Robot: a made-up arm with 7 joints. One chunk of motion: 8 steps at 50 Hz.
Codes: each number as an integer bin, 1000 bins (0 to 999) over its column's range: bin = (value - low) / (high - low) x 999, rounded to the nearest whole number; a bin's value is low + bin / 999 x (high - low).
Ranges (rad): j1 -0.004..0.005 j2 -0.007..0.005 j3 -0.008..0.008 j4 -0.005..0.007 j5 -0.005..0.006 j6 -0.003..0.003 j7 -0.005..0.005
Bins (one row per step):
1: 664 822 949 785 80 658 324
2: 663 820 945 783 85 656 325
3: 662 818 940 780 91 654 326
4: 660 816 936 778 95 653 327
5: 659 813 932 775 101 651 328
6: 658 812 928 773 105 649 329
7: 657 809 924 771 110 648 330
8: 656 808 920 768 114 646 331
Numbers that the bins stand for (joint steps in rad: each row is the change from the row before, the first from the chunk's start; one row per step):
1: 0.00198 0.00287 0.00720 0.00443 -0.00412 0.00095 -0.00176
2: 0.00197 0.00285 0.00714 0.00441 -0.00406 0.00094 -0.00175
3: 0.00196 0.00283 0.00706 0.00437 -0.00400 0.00093 -0.00174
4: 0.00195 0.00280 0.00699 0.00435 -0.00395 0.00092 -0.00173
5: 0.00194 0.00277 0.00693 0.00431 -0.00389 0.00091 -0.00172
6: 0.00193 0.00275 0.00686 0.00429 -0.00384 0.00090 -0.00171
7: 0.00192 0.00272 0.00680 0.00426 -0.00379 0.00089 -0.00170
8: 0.00191 0.00271 0.00673 0.00423 -0.00374 0.00088 -0.00169

